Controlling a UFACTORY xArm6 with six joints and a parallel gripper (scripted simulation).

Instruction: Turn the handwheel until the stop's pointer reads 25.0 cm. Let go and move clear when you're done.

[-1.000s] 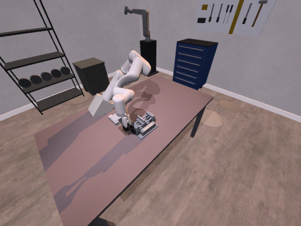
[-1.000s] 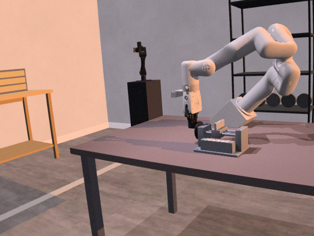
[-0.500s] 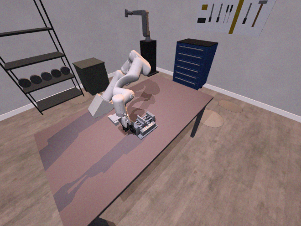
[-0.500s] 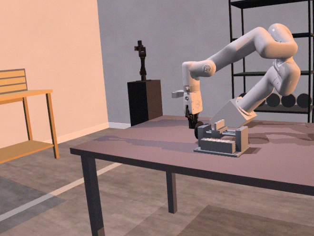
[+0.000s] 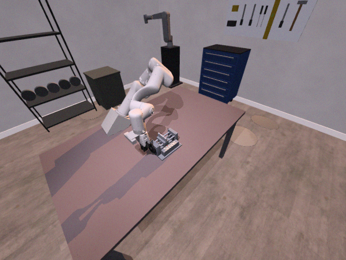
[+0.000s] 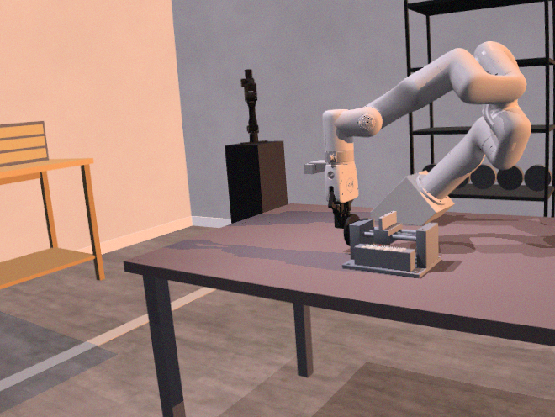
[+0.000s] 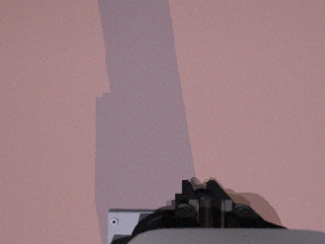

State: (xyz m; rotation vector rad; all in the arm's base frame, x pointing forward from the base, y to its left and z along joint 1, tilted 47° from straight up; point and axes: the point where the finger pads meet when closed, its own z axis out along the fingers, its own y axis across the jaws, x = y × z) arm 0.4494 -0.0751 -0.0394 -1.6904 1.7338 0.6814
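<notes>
My hand is 20 mm to the right of the black handwheel, 10 mm short of it and 10 mm above it. Also, from my hand: sliding stop block (140 mm to the left, 30 mm ahead, 10 mm below).
</notes>
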